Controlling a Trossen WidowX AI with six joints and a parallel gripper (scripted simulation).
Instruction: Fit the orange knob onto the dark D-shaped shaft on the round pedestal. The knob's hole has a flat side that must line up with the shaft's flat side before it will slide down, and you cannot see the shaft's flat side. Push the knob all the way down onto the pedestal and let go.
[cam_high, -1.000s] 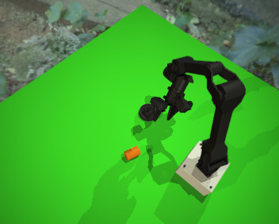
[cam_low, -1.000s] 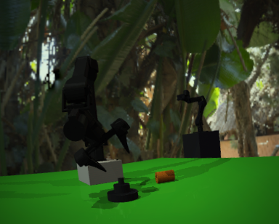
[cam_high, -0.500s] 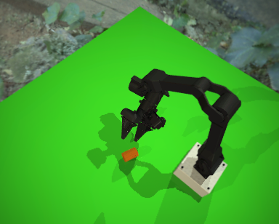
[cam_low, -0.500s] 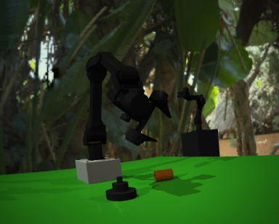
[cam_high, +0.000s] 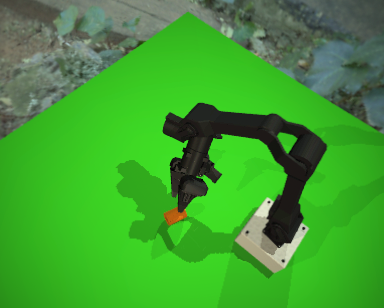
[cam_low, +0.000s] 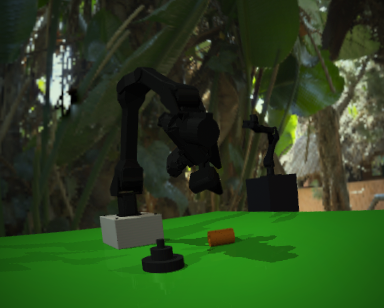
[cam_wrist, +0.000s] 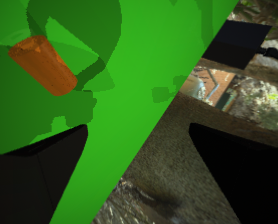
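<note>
Right now my gripper tip is 1 cm short of the orange knob, 2 cm to the left of it and 14 cm above it. Also, from my gripper tip: pedestal (11 cm ahead, 21 cm to the right, 13 cm below).
</note>
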